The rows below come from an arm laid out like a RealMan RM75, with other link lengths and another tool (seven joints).
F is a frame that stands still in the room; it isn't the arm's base.
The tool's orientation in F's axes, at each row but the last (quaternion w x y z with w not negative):
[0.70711, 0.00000, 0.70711, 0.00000]
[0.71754, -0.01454, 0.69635, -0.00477]
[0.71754, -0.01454, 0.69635, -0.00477]
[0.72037, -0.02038, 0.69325, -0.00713]
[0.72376, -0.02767, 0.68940, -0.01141]
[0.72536, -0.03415, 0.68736, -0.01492]
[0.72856, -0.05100, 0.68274, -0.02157]
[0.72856, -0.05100, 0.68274, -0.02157]
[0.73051, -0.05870, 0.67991, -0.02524]
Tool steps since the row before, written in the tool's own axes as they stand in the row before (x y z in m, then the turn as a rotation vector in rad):
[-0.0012, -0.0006, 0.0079, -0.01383, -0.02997, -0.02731]
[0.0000, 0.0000, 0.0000, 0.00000, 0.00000, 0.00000]
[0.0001, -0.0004, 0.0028, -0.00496, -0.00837, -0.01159]
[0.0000, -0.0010, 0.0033, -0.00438, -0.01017, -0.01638]
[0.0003, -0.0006, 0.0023, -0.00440, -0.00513, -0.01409]
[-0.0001, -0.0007, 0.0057, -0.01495, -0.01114, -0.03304]
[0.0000, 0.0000, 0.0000, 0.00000, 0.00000, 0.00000]
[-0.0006, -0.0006, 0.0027, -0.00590, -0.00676, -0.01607]
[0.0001, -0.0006, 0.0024, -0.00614, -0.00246, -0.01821]
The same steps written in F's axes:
[0.0079, -0.0006, 0.0012, -0.02731, -0.02997, 0.01383]
[0.0000, 0.0000, 0.0000, 0.00000, 0.00000, 0.00000]
[0.0028, -0.0004, 0.0000, -0.01162, -0.00840, 0.00484]
[0.0033, -0.0009, 0.0002, -0.01635, -0.01031, 0.00415]
[0.0023, -0.0006, -0.0002, -0.01418, -0.00522, 0.00400]
[0.0057, -0.0005, 0.0004, -0.03351, -0.01104, 0.01393]
[0.0000, 0.0000, 0.0000, 0.00000, 0.00000, 0.00000]
[0.0027, -0.0004, 0.0008, -0.01616, -0.00684, 0.00555]
[0.0024, -0.0005, 0.0001, -0.01849, -0.00266, 0.00513]

